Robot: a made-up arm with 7 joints. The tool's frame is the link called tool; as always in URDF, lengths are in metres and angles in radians. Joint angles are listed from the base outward. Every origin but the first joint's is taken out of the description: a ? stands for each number. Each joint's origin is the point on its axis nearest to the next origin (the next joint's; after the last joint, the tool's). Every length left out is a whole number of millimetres.
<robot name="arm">
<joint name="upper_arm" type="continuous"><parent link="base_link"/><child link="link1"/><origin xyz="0.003 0.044 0.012" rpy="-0.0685 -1.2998 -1.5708"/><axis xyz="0 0 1"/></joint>
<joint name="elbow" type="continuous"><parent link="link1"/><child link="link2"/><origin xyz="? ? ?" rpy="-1.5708 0 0.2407"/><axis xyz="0 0 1"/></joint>
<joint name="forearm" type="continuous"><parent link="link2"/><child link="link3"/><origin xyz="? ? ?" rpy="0.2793 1.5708 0"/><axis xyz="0 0 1"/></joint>
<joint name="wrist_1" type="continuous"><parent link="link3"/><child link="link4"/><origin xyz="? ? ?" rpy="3.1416 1.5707 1.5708"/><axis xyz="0 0 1"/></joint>
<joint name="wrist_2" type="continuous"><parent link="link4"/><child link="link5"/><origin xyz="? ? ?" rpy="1.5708 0 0"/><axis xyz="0 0 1"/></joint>
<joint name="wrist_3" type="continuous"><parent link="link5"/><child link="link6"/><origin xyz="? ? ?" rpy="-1.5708 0 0"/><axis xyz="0 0 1"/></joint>
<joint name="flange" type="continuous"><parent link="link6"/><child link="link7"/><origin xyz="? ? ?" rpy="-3.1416 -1.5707 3.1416"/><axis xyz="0 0 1"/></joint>
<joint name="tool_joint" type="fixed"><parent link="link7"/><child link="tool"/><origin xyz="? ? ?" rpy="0 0 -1.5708"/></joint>
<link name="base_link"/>
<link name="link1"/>
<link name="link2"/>
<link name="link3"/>
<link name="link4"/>
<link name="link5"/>
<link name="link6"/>
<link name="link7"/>
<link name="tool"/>
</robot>
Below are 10 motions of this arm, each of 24 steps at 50 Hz.
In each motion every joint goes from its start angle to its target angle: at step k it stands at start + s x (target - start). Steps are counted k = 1, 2, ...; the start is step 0. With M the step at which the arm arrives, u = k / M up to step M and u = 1 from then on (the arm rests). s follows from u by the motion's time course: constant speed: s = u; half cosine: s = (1 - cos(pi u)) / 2; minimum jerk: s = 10 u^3 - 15 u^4 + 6 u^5.
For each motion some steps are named. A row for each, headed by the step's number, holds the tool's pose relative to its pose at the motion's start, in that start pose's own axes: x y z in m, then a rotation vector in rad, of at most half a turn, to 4 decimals.
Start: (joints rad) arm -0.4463 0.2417 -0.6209 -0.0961 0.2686 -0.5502 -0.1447
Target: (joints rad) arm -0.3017 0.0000 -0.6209 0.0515 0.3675 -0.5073 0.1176
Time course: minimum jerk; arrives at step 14
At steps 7, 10, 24:
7: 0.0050 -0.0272 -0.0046 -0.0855 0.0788 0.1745
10: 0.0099 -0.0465 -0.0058 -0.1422 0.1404 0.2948
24: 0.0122 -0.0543 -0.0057 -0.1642 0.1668 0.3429

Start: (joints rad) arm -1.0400 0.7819 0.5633 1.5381 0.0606 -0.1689 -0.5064
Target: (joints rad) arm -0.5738 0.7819 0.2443 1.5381 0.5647 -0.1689 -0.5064
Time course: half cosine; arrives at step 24
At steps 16, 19, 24:
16: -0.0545 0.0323 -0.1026 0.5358 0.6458 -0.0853
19: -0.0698 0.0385 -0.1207 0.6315 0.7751 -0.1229
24: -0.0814 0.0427 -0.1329 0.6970 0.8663 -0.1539

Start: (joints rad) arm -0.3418 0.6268 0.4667 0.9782 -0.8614 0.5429 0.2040
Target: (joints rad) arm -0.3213 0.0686 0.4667 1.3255 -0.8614 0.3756 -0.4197
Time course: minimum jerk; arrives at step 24
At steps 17, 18, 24:
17: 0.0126 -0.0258 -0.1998 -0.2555 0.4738 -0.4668
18: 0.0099 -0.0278 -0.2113 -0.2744 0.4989 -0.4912
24: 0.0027 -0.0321 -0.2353 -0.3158 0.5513 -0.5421

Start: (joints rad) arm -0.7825 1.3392 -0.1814 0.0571 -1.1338 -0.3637 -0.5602
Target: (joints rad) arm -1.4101 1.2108 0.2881 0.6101 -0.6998 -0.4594 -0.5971
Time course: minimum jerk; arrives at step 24
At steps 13, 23, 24:
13: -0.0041 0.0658 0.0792 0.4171 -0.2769 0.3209
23: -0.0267 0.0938 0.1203 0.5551 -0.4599 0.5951
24: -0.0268 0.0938 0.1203 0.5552 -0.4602 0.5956

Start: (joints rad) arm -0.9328 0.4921 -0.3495 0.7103 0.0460 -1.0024 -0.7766
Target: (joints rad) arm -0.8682 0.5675 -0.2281 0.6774 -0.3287 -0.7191 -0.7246
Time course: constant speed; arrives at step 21
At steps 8, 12, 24:
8: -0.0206 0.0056 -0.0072 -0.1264 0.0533 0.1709
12: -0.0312 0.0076 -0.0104 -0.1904 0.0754 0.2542
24: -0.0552 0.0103 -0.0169 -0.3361 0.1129 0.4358

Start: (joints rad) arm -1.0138 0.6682 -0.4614 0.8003 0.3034 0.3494 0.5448
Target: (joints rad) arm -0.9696 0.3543 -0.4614 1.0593 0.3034 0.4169 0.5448
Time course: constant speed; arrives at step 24
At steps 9, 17, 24:
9: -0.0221 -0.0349 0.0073 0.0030 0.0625 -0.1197
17: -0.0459 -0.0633 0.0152 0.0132 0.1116 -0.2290
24: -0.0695 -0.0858 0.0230 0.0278 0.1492 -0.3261

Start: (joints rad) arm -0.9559 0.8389 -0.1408 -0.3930 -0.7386 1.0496 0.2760
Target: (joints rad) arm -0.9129 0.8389 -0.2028 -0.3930 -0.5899 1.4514 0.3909
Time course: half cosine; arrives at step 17
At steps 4, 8, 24:
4: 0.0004 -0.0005 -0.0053 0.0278 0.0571 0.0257
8: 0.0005 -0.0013 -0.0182 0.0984 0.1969 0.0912
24: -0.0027 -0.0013 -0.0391 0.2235 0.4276 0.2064

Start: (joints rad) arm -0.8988 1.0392 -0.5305 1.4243 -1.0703 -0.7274 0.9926
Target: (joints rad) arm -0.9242 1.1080 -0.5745 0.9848 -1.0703 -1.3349 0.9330
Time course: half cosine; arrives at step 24
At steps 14, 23, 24:
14: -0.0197 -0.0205 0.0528 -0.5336 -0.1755 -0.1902
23: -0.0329 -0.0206 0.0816 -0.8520 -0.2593 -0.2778
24: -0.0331 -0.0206 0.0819 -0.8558 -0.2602 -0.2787

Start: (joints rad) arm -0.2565 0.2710 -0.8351 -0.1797 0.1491 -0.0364 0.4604
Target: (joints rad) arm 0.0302 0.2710 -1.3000 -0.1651 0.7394 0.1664 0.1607
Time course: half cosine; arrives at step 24
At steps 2, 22, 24:
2: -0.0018 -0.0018 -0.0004 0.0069 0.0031 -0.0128
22: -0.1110 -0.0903 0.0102 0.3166 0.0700 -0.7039
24: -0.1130 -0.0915 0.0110 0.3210 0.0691 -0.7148

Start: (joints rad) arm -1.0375 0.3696 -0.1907 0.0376 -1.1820 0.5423 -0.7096
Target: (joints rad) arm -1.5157 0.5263 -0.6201 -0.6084 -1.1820 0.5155 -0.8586
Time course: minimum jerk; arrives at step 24
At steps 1, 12, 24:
1: 0.0001 -0.0001 0.0001 0.0005 0.0003 -0.0007
12: 0.0703 -0.0676 0.0333 0.3063 0.2478 -0.4952
24: 0.0998 -0.1442 0.0309 0.5404 0.5340 -0.9744

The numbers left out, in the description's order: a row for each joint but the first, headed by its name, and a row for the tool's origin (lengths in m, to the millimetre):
elbow: -0.016 -0.004 0
forearm: -0.201 0.051 0
wrist_1: -0.02 -0.002 0
wrist_2: 0.008 -0.129 0
wrist_3: 0 0 0
flange: 0 -0.059 0
tool: 0 0 0

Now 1 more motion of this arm.
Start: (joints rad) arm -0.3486 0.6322 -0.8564 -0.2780 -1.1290 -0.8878 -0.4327
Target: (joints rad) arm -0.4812 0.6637 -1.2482 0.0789 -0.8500 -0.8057 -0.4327
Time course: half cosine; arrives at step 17
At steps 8, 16, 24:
8: -0.0175 0.0005 -0.0283 0.0127 0.2801 -0.0856
16: -0.0471 0.0006 -0.0528 0.0344 0.6229 -0.2228
24: -0.0476 0.0006 -0.0531 0.0348 0.6284 -0.2253

